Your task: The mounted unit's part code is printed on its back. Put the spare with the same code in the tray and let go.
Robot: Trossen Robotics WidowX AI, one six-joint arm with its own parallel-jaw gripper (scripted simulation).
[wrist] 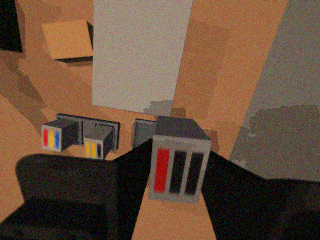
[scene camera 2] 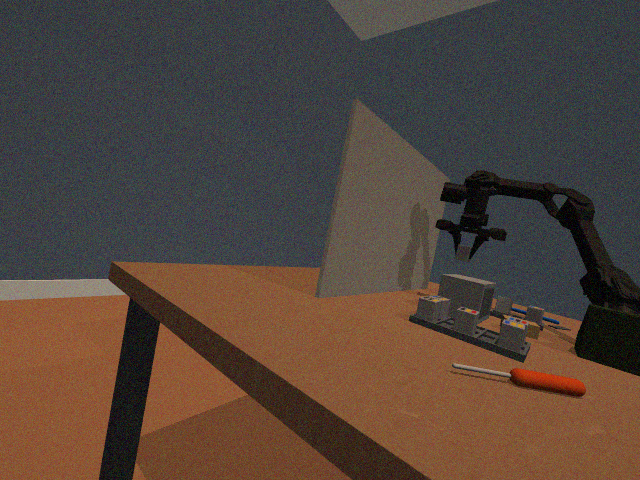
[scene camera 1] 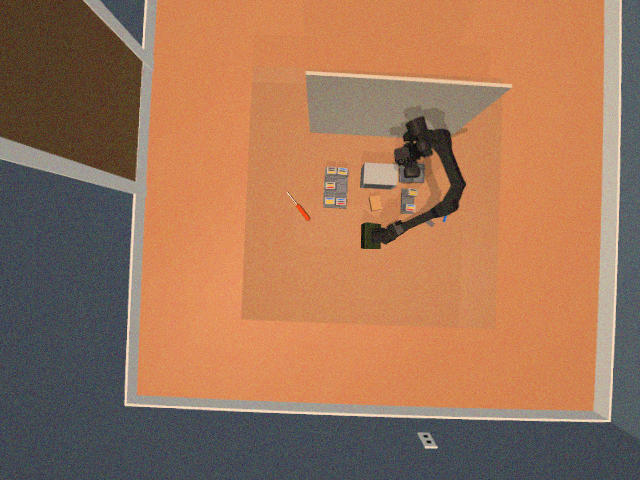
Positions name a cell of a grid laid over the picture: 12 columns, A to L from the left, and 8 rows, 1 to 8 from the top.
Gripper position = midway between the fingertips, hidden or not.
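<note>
Present: a small cardboard box (wrist: C2) and a grey mounted unit (scene camera 1: H3). A red screwdriver (scene camera 2: J7) is visible too; in the wrist view the screwdriver is out of frame. A tall grey panel (scene camera 2: H4) is visible from elsewhere as well: the panel (scene camera 1: G2) and, from the wrist, the panel (wrist: K5). A grey spare is held by the gripper (scene camera 2: I5); the wrist view also shows the gripper (wrist: G5).
</note>
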